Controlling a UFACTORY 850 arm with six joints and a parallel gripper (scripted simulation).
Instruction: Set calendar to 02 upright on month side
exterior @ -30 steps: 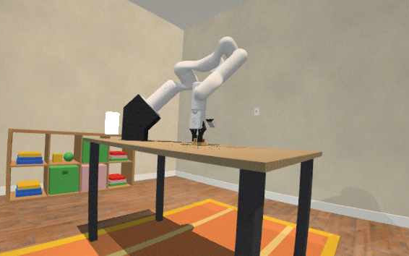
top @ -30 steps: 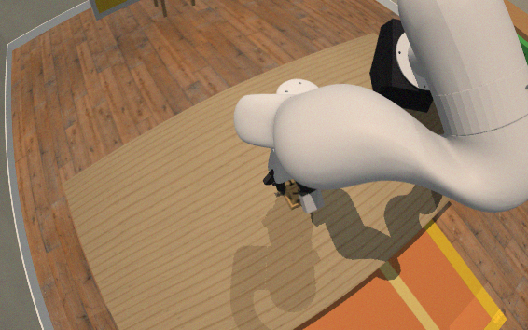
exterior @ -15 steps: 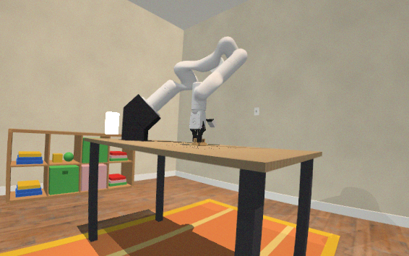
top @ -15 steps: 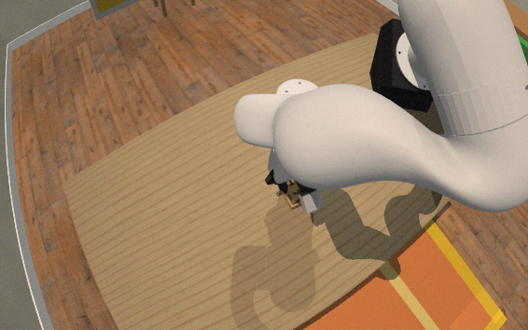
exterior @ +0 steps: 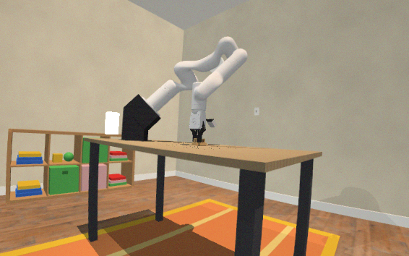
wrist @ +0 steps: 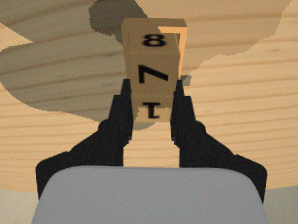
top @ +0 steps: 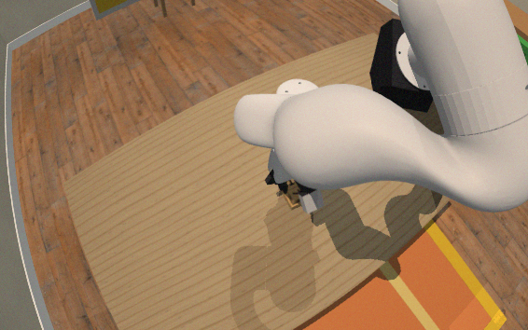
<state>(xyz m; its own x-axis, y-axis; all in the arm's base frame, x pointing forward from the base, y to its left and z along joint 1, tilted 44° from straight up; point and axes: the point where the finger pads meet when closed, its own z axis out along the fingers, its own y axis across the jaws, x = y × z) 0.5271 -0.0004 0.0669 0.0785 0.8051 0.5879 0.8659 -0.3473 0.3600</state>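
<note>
Right now the wooden calendar tray is 3 cm below my hand and 2 cm to the left of it. Round my hand: wooden cube 2 cm below.
</note>
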